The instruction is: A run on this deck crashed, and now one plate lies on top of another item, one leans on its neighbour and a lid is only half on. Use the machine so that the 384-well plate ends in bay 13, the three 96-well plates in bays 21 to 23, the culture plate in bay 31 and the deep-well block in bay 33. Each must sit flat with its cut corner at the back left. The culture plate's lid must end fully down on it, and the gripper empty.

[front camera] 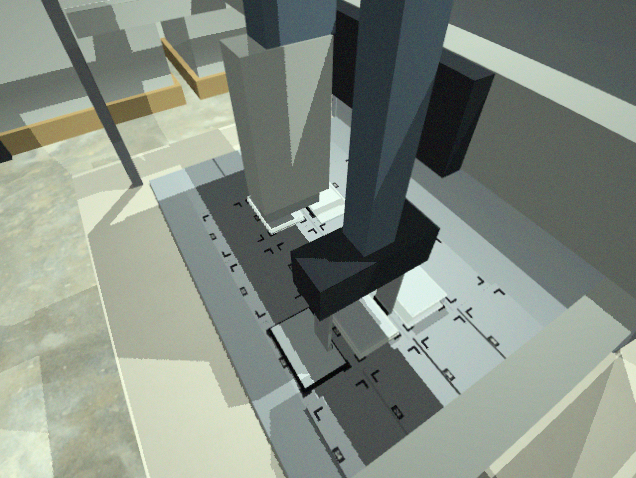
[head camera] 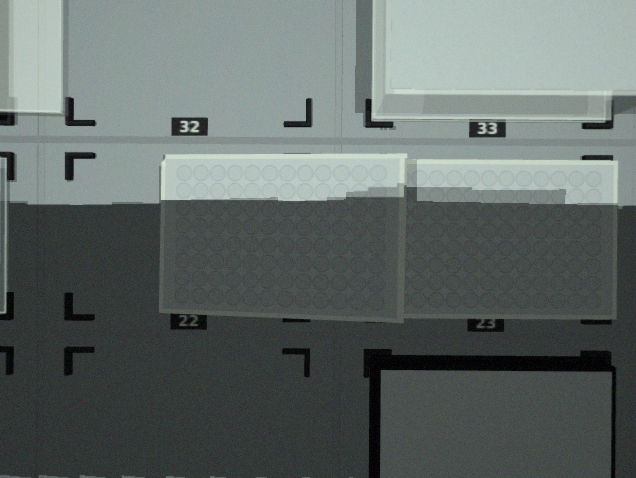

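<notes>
My gripper is open and empty, its two jaws above the middle row. In the head view a 96-well plate leans, its right edge raised on the 96-well plate in bay 23; its cut corner is back left. Another 96-well plate shows partly at bay 21. A black-edged plate, seemingly the 384-well plate, lies in bay 13; its wells are not discernible. The tall deep-well block stands at bay 33. The culture plate's lid shows partly at bay 31, reaching towards bay 32.
The grey pipetting stage hangs over the far part of the deck and hides parts of the bay 21 and bay 31 items. The dark gripper body covers the leaning plate in the front view. A raised wall edges the near side.
</notes>
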